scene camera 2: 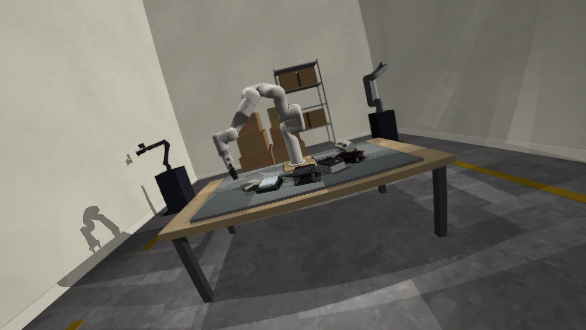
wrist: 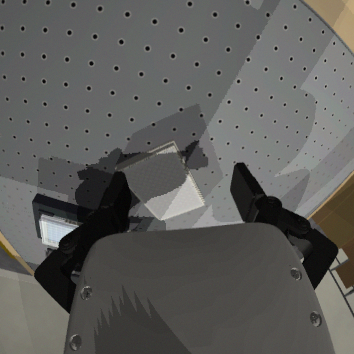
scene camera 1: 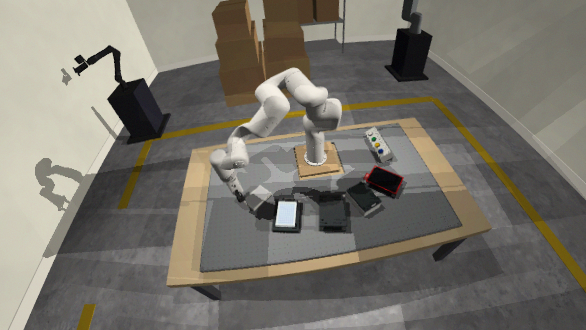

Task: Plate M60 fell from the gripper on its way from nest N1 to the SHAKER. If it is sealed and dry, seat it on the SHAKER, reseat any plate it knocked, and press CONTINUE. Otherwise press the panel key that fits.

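Frame: origin at the arm's base, x ahead, y left, z up, level; metres.
Seen in the pictures: gripper, between the fingertips: [scene camera 2: 234,177] [wrist: 179,180] [scene camera 1: 238,193]; arm's base, origin of its link: [scene camera 2: 297,163] [scene camera 1: 315,157].
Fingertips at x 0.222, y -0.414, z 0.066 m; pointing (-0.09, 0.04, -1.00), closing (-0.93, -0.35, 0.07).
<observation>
Pixels of each thing's top centre, then the offset from my fingertips to it. "spot": a spot on its surface instead.
- plate with a light-blue face, centre of its top: [wrist: 75,241] [scene camera 1: 286,212] [scene camera 2: 268,180] dy +0.214, dx +0.120, dz -0.041 m
- key panel, centre of its top: [scene camera 1: 379,138] [scene camera 2: 343,141] dy +0.788, dx -0.223, dz +0.005 m
- black fixture, centre of its top: [scene camera 1: 332,208] [scene camera 2: 303,167] dy +0.423, dx +0.154, dz -0.011 m
- dark-topped grey unit, a spot on its surface: [scene camera 1: 364,198] spot: dy +0.582, dx +0.123, dz -0.023 m
- red-rimmed black tray, centre of its top: [scene camera 1: 385,178] [scene camera 2: 348,153] dy +0.729, dx +0.024, dz -0.033 m
A pale, translucent plate [scene camera 1: 258,198] [scene camera 2: 249,185] [wrist: 192,195] lies off any nest on the perforated mat, partly in shadow; no label on it is readable. My gripper [scene camera 1: 240,196] [scene camera 2: 233,174] [wrist: 179,180] is open and empty, above and beside this plate; in the wrist view the plate shows between the fingers, beyond the tips. A plate with a light-blue face [scene camera 1: 286,214] [scene camera 2: 270,182] [wrist: 57,233] sits in a black nest. The key panel [scene camera 1: 378,144] [scene camera 2: 344,145] has green, yellow and blue keys. I cannot tell which device is the SHAKER.
Right of the light-blue plate stand a black fixture [scene camera 1: 333,212] [scene camera 2: 306,175], a dark-topped grey unit [scene camera 1: 364,198] [scene camera 2: 331,165] and a red-rimmed black tray [scene camera 1: 384,180] [scene camera 2: 353,156]. The arm's base stands on a wooden board [scene camera 1: 320,172]. Stacked boxes [scene camera 1: 240,62] stand behind the table.
</observation>
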